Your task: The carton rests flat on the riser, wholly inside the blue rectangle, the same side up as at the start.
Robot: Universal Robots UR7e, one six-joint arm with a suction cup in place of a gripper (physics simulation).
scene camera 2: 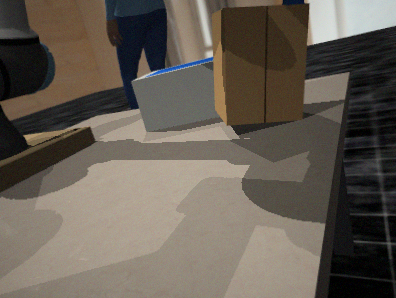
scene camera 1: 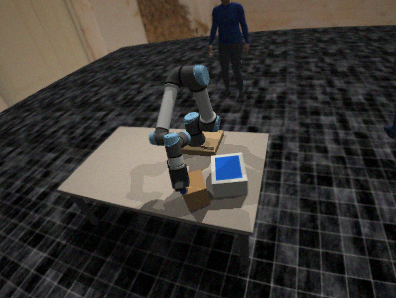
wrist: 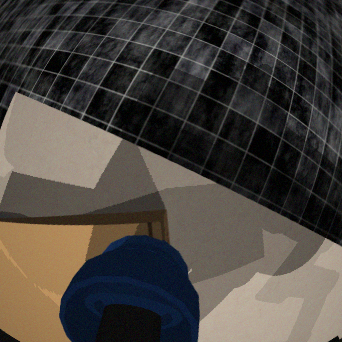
My suction cup (wrist: 141,260) is stuck to a brown carton (scene camera 2: 259,61), which still rests on the table. On the table rests a grey riser (scene camera 2: 182,94).
The brown carton shows as well in scene camera 1 (scene camera 1: 196,196) and in the wrist view (wrist: 49,250).
